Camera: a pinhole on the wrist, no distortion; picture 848 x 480 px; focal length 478.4 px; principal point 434.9 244.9 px. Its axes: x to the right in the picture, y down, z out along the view. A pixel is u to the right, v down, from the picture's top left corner.
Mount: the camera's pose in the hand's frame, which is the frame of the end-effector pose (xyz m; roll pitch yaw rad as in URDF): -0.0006 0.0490 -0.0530 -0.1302 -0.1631 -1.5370
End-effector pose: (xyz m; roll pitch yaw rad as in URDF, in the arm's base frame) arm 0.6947 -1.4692 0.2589 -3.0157 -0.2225 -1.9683
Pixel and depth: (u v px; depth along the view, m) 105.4 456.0 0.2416
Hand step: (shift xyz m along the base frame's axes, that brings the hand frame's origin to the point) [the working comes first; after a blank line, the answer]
In the camera's frame: -0.1664 0.1066 0.2416

-0.2799 -0.0611 -0.1406
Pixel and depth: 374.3 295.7 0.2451
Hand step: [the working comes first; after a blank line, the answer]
In the camera's frame: -0.0310 0.0260 0.2451

-0.1266 -0.0506 -0.1753
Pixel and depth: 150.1 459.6 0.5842
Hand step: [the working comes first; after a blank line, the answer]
In the camera's frame: -0.3478 0.2622 0.5842

-0.5628 -0.2192 -0.4042
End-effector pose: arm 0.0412 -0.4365 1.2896 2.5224 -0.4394 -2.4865
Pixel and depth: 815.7 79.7 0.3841
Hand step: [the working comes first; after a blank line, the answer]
In the camera's frame: 0.3057 -0.1326 0.3841

-0.1342 -0.0139 -0.4187
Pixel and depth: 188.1 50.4 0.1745
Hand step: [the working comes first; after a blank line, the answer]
In the camera's frame: -0.0900 -0.0709 0.1745

-0.0828 0.1887 -0.0179
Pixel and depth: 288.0 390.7 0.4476
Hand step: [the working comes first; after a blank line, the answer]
In the camera's frame: -0.1374 0.1364 0.4476

-0.4283 0.1908 -0.0387
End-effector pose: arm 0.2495 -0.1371 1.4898 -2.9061 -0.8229 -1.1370
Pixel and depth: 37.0 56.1 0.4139
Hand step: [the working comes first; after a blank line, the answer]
In the camera's frame: -0.3443 -0.1633 0.4139

-0.2416 -0.3548 -0.3717
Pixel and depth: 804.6 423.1 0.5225
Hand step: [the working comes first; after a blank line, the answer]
In the camera's frame: 0.4038 0.1946 0.5225

0.5435 -0.2940 -0.0900
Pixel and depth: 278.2 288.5 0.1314
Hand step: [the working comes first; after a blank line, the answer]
In the camera's frame: -0.0430 0.0120 0.1314

-0.0501 -0.1168 -0.0431
